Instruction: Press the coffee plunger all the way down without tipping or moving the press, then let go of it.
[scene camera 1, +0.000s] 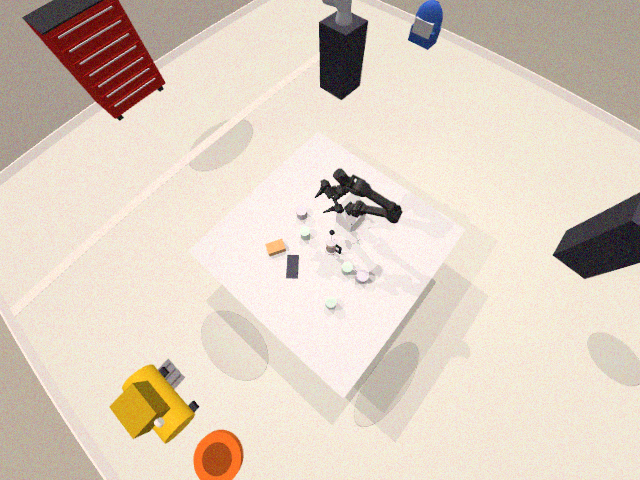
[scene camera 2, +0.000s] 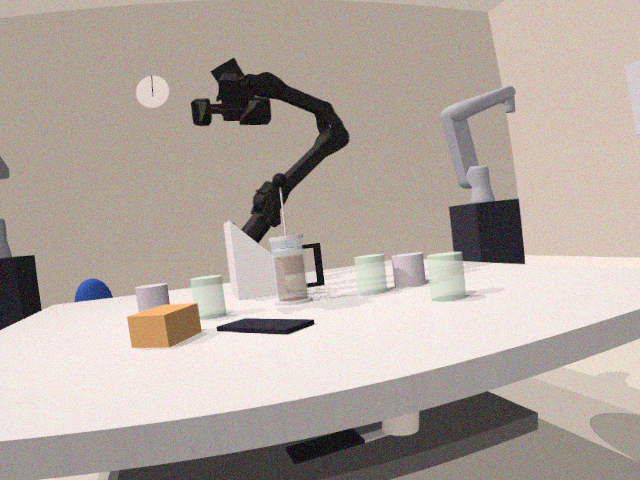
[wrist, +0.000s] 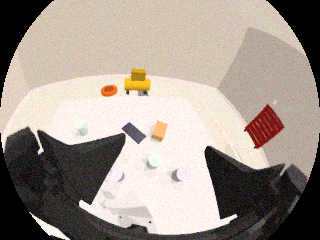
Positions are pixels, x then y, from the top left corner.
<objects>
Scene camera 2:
gripper: 220, 123
coffee press: 288, 259
orange block: 164, 326
</objects>
